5 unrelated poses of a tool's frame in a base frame.
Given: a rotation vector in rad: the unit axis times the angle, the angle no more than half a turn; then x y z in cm.
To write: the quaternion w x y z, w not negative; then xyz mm. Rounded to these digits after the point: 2 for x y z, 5 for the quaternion.
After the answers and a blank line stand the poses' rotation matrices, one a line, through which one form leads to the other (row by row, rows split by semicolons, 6 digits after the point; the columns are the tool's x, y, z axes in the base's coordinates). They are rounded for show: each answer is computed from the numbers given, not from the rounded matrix.
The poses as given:
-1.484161 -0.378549 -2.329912 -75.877 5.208 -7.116
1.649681 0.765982 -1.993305 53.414 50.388 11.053
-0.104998 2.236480 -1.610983 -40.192 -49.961 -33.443
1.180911 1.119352 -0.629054 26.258 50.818 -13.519
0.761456 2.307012 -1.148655 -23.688 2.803 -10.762
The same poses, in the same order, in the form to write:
0.17574 -0.52400 -0.13365 -0.82260 -758.77 52.08 -71.16
0.21978 0.59640 0.27692 -0.72063 534.14 503.88 110.53
0.19048 -0.03737 0.79598 -0.57336 -401.92 -499.61 -334.43
0.64311 0.51838 0.49136 -0.27613 262.58 508.18 -135.19
0.22520 0.27608 0.83644 -0.41646 -236.88 28.03 -107.62

-0.389079 0.429191 0.815115; -0.149058 -0.902507 0.404057; 0.909065 0.035711 0.415121
-0.191998 0.647078 -0.737853; 0.013554 -0.750021 -0.661276; -0.981302 -0.136965 0.135232
-0.924640 0.158940 0.346092; -0.277921 0.339726 -0.898524; -0.260388 -0.926997 -0.269952
0.364630 0.864597 0.345713; 0.154253 0.310058 -0.938120; -0.918287 0.395394 -0.020310
-0.746132 0.649416 0.146787; 0.274264 0.500687 -0.821031; -0.606685 -0.572339 -0.551690

